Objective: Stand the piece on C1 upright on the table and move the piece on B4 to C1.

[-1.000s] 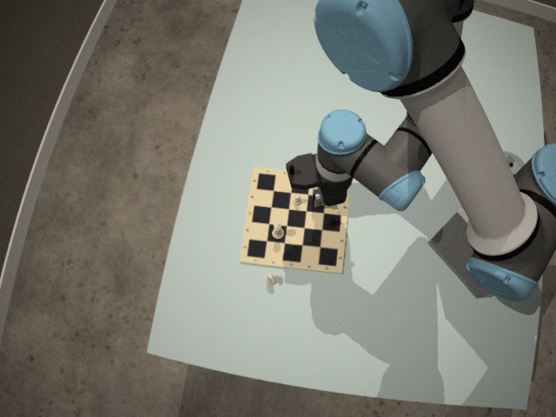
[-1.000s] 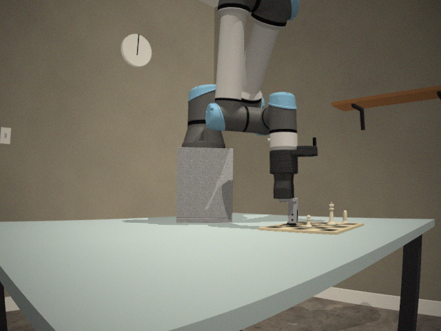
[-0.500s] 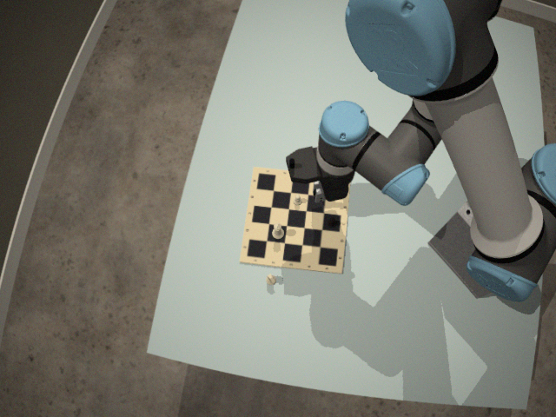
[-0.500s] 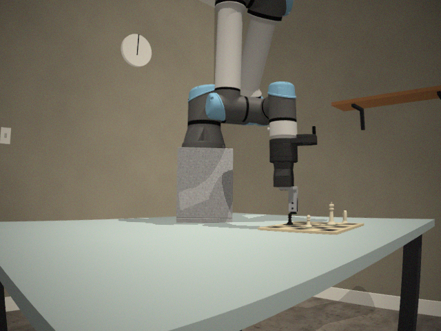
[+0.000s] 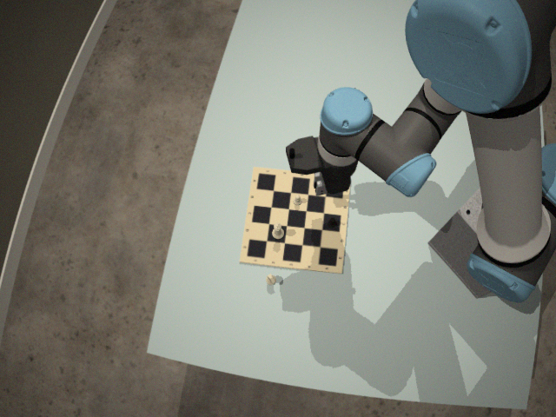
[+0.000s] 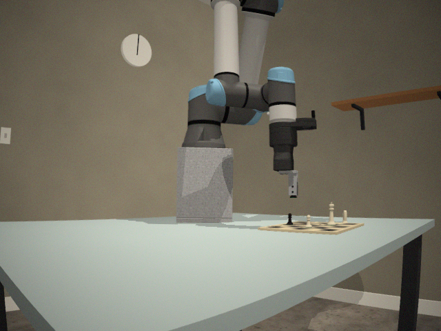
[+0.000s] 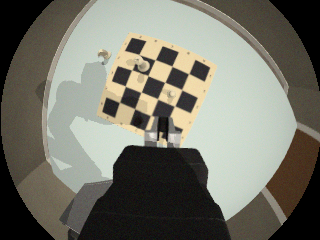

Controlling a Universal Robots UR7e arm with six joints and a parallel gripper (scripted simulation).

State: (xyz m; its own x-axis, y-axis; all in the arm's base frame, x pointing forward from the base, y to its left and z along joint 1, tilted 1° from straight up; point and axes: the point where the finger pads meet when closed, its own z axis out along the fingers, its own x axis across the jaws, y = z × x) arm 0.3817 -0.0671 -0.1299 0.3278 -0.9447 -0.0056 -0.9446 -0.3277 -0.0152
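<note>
Right now the white king is 8 cm ahead of my hand, 8 cm to the left of it and 7 cm below it. The rest, counted from my hand: white pawn (4 cm ahead, 9 cm below); chessboard (4 cm ahead, 4 cm to the left, 10 cm below).
</note>
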